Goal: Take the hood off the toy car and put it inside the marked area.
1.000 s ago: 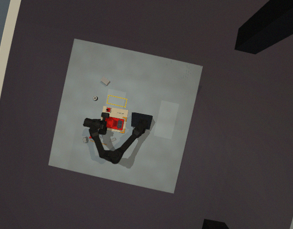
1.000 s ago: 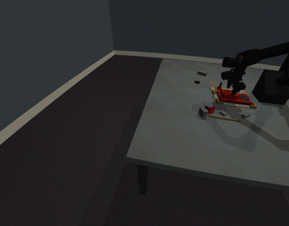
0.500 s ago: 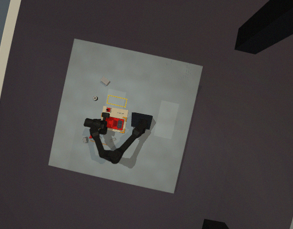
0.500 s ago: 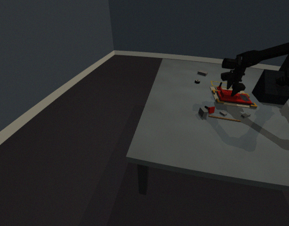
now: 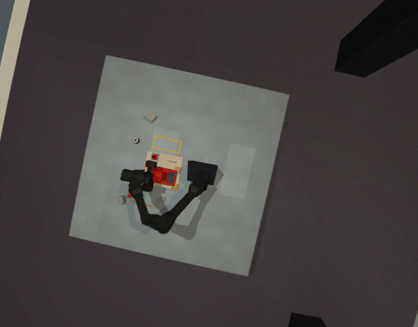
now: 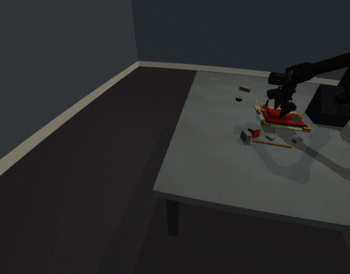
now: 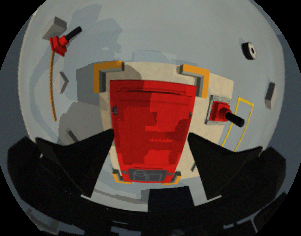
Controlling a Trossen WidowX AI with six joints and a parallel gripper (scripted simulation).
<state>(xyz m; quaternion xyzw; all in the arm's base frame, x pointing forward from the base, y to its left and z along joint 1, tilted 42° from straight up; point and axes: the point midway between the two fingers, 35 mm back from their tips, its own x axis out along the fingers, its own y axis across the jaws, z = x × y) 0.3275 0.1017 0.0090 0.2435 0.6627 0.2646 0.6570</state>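
Right now my gripper tip is right at the red hood. From my gripper tip the other things lie so: round part 18 cm ahead, 20 cm to the right, 3 cm below; then thin stick 7 cm ahead, 22 cm to the left, 4 cm below.
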